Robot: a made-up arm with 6 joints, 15 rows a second.
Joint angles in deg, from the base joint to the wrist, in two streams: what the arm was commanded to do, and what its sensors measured. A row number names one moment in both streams.
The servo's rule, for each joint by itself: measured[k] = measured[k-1] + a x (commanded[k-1-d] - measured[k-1]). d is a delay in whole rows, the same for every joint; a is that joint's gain. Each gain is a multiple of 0.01, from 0.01 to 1. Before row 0 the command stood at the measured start. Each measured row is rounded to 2 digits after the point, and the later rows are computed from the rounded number. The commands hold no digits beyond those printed.
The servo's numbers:
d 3
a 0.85 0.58 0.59 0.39 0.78 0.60
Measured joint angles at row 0: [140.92, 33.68, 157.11, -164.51, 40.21, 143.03]
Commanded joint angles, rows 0 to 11: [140.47, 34.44, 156.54, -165.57, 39.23, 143.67]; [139.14, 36.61, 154.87, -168.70, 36.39, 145.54]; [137.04, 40.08, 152.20, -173.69, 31.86, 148.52]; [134.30, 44.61, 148.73, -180.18, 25.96, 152.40]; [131.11, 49.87, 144.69, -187.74, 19.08, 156.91]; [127.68, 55.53, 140.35, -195.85, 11.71, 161.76]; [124.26, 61.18, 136.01, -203.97, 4.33, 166.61]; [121.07, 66.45, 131.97, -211.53, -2.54, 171.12]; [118.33, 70.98, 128.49, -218.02, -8.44, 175.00]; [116.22, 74.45, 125.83, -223.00, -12.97, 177.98]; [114.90, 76.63, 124.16, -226.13, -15.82, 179.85]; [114.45, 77.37, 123.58, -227.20, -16.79, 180.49]
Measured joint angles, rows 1 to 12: [140.92, 33.68, 157.11, -164.51, 40.21, 143.03]; [140.92, 33.68, 157.11, -164.51, 40.21, 143.03]; [140.92, 33.68, 157.11, -164.51, 40.21, 143.03]; [140.54, 34.12, 156.77, -164.92, 39.45, 143.41]; [139.35, 35.56, 155.65, -166.39, 37.06, 144.69]; [137.39, 38.18, 153.61, -169.24, 33.00, 146.99]; [134.76, 41.91, 150.73, -173.51, 27.51, 150.24]; [131.66, 46.53, 147.17, -179.06, 20.93, 154.24]; [128.28, 51.75, 143.15, -185.61, 13.74, 158.75]; [124.86, 57.22, 138.94, -192.77, 6.40, 163.47]; [121.64, 62.57, 134.83, -200.09, -0.57, 168.06]; [118.83, 67.45, 131.09, -207.08, -6.71, 172.22]
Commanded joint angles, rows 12 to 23: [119.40, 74.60, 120.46, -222.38, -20.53, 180.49]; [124.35, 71.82, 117.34, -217.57, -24.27, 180.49]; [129.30, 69.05, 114.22, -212.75, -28.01, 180.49]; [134.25, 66.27, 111.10, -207.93, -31.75, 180.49]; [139.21, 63.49, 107.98, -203.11, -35.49, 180.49]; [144.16, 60.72, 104.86, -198.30, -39.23, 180.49]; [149.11, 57.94, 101.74, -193.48, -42.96, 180.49]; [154.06, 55.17, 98.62, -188.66, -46.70, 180.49]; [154.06, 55.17, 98.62, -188.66, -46.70, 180.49]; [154.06, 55.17, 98.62, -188.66, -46.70, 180.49]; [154.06, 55.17, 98.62, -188.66, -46.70, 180.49]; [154.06, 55.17, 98.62, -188.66, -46.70, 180.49]
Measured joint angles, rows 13 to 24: [116.61, 71.51, 127.99, -213.29, -11.59, 175.68]; [115.16, 74.48, 125.73, -218.30, -14.89, 178.18]; [114.56, 76.16, 124.46, -221.77, -16.37, 179.57]; [118.67, 75.26, 122.10, -222.01, -19.61, 180.12]; [123.50, 73.26, 119.29, -220.28, -23.24, 180.34]; [128.43, 70.82, 116.30, -217.34, -26.96, 180.43]; [133.38, 68.18, 113.23, -213.67, -30.70, 180.47]; [138.34, 65.46, 110.13, -209.55, -34.44, 180.48]; [143.29, 62.71, 107.02, -205.16, -38.18, 180.49]; [148.24, 59.94, 103.90, -200.60, -41.91, 180.49]; [153.19, 57.17, 100.78, -195.94, -45.65, 180.49]; [153.93, 56.01, 99.51, -193.10, -46.47, 180.49]
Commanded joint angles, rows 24 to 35: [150.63, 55.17, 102.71, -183.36, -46.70, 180.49]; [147.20, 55.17, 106.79, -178.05, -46.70, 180.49]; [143.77, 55.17, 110.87, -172.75, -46.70, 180.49]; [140.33, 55.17, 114.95, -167.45, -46.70, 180.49]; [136.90, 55.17, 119.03, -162.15, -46.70, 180.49]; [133.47, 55.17, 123.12, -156.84, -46.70, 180.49]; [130.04, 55.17, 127.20, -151.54, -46.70, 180.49]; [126.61, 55.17, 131.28, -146.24, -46.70, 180.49]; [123.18, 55.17, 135.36, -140.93, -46.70, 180.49]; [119.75, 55.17, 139.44, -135.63, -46.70, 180.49]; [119.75, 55.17, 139.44, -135.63, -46.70, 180.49]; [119.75, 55.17, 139.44, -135.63, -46.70, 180.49]
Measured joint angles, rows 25 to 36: [154.04, 55.52, 98.98, -191.37, -46.65, 180.49]; [154.06, 55.32, 98.77, -190.31, -46.69, 180.49]; [154.06, 55.23, 98.68, -189.67, -46.70, 180.49]; [151.14, 55.20, 101.06, -187.21, -46.70, 180.49]; [147.79, 55.18, 104.44, -183.64, -46.70, 180.49]; [144.37, 55.17, 108.23, -179.39, -46.70, 180.49]; [140.94, 55.17, 112.19, -174.73, -46.70, 180.49]; [137.51, 55.17, 116.23, -169.82, -46.70, 180.49]; [134.08, 55.17, 120.30, -164.76, -46.70, 180.49]; [130.65, 55.17, 124.37, -159.60, -46.70, 180.49]; [127.22, 55.17, 128.45, -154.39, -46.70, 180.49]; [123.79, 55.17, 132.53, -149.14, -46.70, 180.49]
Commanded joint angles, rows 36 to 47: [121.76, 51.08, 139.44, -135.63, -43.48, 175.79]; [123.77, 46.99, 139.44, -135.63, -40.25, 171.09]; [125.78, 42.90, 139.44, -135.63, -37.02, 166.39]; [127.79, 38.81, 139.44, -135.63, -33.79, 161.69]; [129.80, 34.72, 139.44, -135.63, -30.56, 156.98]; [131.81, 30.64, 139.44, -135.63, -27.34, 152.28]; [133.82, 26.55, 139.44, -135.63, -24.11, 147.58]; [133.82, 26.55, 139.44, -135.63, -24.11, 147.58]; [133.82, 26.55, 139.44, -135.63, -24.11, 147.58]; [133.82, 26.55, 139.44, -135.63, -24.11, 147.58]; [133.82, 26.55, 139.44, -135.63, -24.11, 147.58]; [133.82, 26.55, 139.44, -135.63, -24.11, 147.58]
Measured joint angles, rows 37 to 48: [120.36, 55.17, 136.61, -143.87, -46.70, 180.49]; [119.84, 55.17, 138.28, -140.66, -46.70, 180.49]; [119.76, 55.17, 138.96, -138.70, -46.70, 180.49]; [121.46, 52.80, 139.24, -137.50, -44.19, 177.67]; [123.42, 49.43, 139.36, -136.77, -41.12, 173.72]; [125.43, 45.64, 139.41, -136.33, -37.92, 169.32]; [127.44, 41.68, 139.43, -136.06, -34.70, 164.74]; [129.45, 37.64, 139.44, -135.89, -31.47, 160.08]; [131.46, 33.58, 139.44, -135.79, -28.25, 155.40]; [133.47, 29.50, 139.44, -135.73, -25.02, 150.71]; [133.77, 27.79, 139.44, -135.69, -24.31, 148.83]; [133.81, 27.07, 139.44, -135.67, -24.15, 148.08]
